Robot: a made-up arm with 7 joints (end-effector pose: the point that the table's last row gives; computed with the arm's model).
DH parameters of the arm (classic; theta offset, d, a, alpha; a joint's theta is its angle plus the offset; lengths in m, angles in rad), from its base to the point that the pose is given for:
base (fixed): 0 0.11 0 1.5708
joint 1: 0 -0.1 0.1 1.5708
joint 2: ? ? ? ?
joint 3: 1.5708 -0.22 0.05 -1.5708
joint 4: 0 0.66 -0.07 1.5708
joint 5: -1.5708 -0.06 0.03 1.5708
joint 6: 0 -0.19 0.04 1.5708
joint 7: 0 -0.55 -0.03 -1.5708
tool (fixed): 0 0.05 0 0
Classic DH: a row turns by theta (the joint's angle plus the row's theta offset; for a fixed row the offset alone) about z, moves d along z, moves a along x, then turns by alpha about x.
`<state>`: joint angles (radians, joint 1 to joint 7).
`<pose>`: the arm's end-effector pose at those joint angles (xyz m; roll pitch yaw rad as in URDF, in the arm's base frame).
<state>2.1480 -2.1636 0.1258 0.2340 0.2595 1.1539 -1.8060</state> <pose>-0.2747 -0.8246 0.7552 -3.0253 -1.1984 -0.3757</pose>
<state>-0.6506 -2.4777 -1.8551 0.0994 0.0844 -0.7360 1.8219</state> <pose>-0.4286 0.2471 -0.0202 1.6455 0.6678 -1.3028</pose>
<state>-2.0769 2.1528 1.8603 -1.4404 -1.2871 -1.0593 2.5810</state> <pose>0.3460 0.2429 0.6557 1.4876 0.0364 -1.1173</pose>
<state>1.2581 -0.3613 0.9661 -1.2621 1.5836 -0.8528 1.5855</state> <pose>-0.7024 0.1787 0.0019 0.0518 -0.2625 0.2189</pose>
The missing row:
joint 2: 0 0.17 0.03 1.5708
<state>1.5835 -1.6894 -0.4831 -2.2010 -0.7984 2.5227 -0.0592</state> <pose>0.8055 -0.4353 0.0124 -0.9026 0.0668 -2.0900</pose>
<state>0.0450 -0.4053 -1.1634 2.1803 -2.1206 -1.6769 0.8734</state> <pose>0.0221 0.4568 -0.9384 -2.4059 0.3000 -2.7203</pose>
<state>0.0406 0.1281 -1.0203 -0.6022 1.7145 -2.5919 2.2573</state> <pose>0.0530 -0.4480 -1.1333 -2.5374 -0.4506 0.6572</pose>
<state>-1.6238 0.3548 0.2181 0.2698 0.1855 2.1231 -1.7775</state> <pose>0.1554 0.0357 1.2115 1.2246 -0.4617 -2.7876</pose>
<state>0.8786 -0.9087 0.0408 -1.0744 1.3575 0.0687 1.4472</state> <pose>-0.4511 -0.5685 -0.0176 0.4082 -0.5510 1.0531</pose>
